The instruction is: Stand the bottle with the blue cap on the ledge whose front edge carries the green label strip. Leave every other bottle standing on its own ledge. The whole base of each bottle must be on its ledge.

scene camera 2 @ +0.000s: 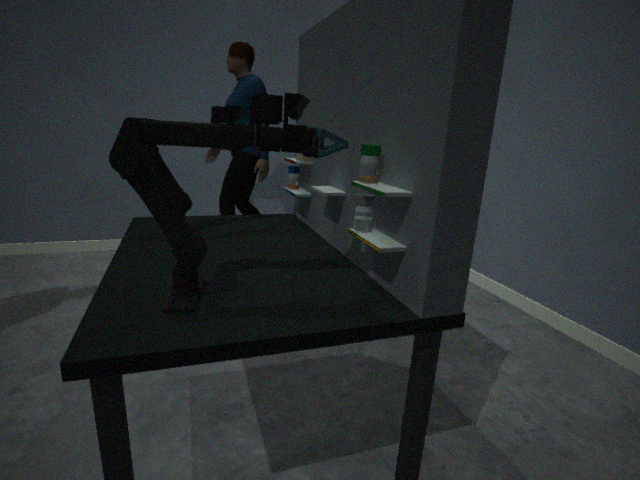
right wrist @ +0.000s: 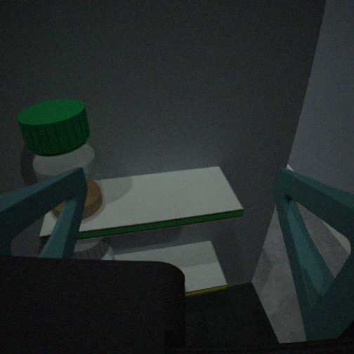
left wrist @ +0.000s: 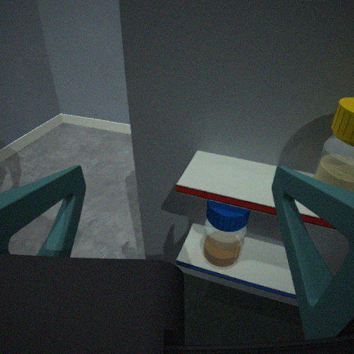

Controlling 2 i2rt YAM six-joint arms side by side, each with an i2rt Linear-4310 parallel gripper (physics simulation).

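Places are measured from the left arm's base along level axes (x ahead, y left, z up), in centimetres.
Pixels of known places: right gripper, between the fingertips: [scene camera 2: 344, 143]; right arm's base, origin of its link: [scene camera 2: 186, 295].
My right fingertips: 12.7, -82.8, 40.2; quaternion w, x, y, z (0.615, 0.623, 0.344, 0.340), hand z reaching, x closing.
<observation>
For each thing: its middle in the pictures, then the offset to it from my right fingertips, as dx, dy, dz. Level surfaces: height alone.
- blue-capped bottle, middle of its body: [scene camera 2: 293, 177] +40.6, +76.5, -19.4
- ledge with the blue strip, middle of its body: [scene camera 2: 297, 191] +39.8, +72.4, -25.3
- green-strip ledge, middle of its body: [scene camera 2: 380, 188] +11.7, -2.5, -11.3
- green-capped bottle, middle of its body: [scene camera 2: 369, 164] +13.6, +3.8, -5.4
- bottle with a pale cap, middle of its body: [scene camera 2: 363, 212] +13.5, +4.3, -19.4
- yellow-strip ledge, middle of its body: [scene camera 2: 375, 239] +11.7, -2.5, -25.3
- white ledge, middle of its body: [scene camera 2: 327, 190] +25.7, +34.9, -18.3
- dark table, height of its surface: dz -40.3
The blue-capped bottle [scene camera 2: 293, 176] [left wrist: 226, 235] stands upright on the ledge with the blue strip [scene camera 2: 298, 192] [left wrist: 267, 262], below the ledge with the red strip [left wrist: 225, 172]. The green-strip ledge [scene camera 2: 395, 190] [right wrist: 170, 197] bears a green-capped bottle [scene camera 2: 369, 164] [right wrist: 57, 140] at its left end in the right wrist view; bare ledge shows to the right of that bottle. My left gripper [left wrist: 178, 176] is open and empty, before the red- and blue-strip ledges; its fingers are hidden in the scene view. My right gripper [scene camera 2: 345, 143] [right wrist: 179, 177] is open and empty, in front of the green-strip ledge.
A yellow-capped bottle [left wrist: 340, 155] stands on the red-strip ledge. A bottle with a pale cap [scene camera 2: 362, 219] [right wrist: 95, 248] stands on the yellow-strip ledge [scene camera 2: 381, 241] [right wrist: 195, 265], below the green-strip one. Another white ledge [scene camera 2: 328, 190] lies between the groups. A dark table [scene camera 2: 289, 289] stands before the wall.
</observation>
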